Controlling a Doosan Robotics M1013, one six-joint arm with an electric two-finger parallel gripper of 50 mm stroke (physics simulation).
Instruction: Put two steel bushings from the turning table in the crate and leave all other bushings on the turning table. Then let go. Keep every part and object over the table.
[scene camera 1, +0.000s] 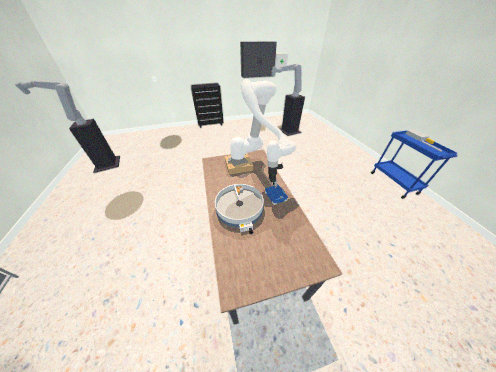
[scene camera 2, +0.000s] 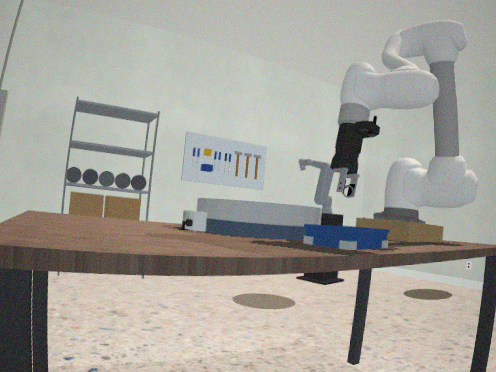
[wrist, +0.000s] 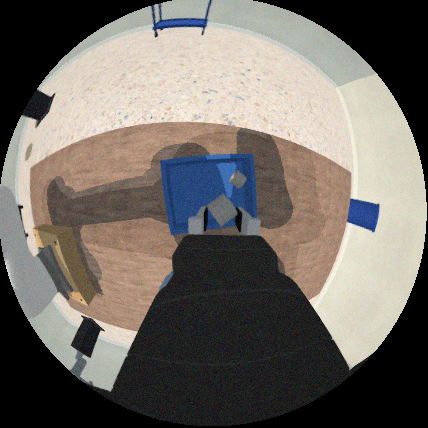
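Where they show: gripper, fingertip midpoint: (scene camera 1: 274, 185) (scene camera 2: 345, 194) (wrist: 221, 214); arm's base at its link origin: (scene camera 1: 237, 160) (scene camera 2: 400, 222) (wrist: 53, 267).
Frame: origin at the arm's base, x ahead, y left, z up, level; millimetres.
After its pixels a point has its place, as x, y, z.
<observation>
My gripper (scene camera 1: 274, 185) @(623, 95, 64) (scene camera 2: 348, 189) @(623, 95, 64) (wrist: 221, 214) @(623, 95, 64) is shut on a grey steel bushing (wrist: 222, 209) @(621, 107, 87) and holds it above the blue crate (scene camera 1: 276, 194) @(618, 134, -68) (scene camera 2: 345, 237) @(725, 168, -46) (wrist: 187, 186) @(586, 136, -68). In scene camera 2 there is a clear gap between the fingers and the crate's rim. A second steel bushing (wrist: 238, 179) @(694, 133, -37) lies inside the crate, towards its right side in the wrist view. The round turning table (scene camera 1: 217, 212) @(624, -465, -7) (scene camera 2: 260, 230) @(746, -95, -53) stands beside the crate. Orange parts (scene camera 1: 239, 189) @(458, -187, -1) show in it in scene camera 1; details there are too small to tell, and scene camera 2 hides its inside behind the wall.
A white box with a dark knob (scene camera 1: 246, 228) @(853, -307, -42) (scene camera 2: 195, 221) @(858, -256, -45) stands against the turning table's outer side. The arm stands on a wooden base block (scene camera 1: 240, 168) @(141, -32, -13) (scene camera 2: 425, 232) @(51, 138, -36) (wrist: 79, 272) @(139, -38, -41). The table's long edge (scene camera 1: 320, 235) @(1151, 180, -71) runs past the crate on the side away from the turning table.
</observation>
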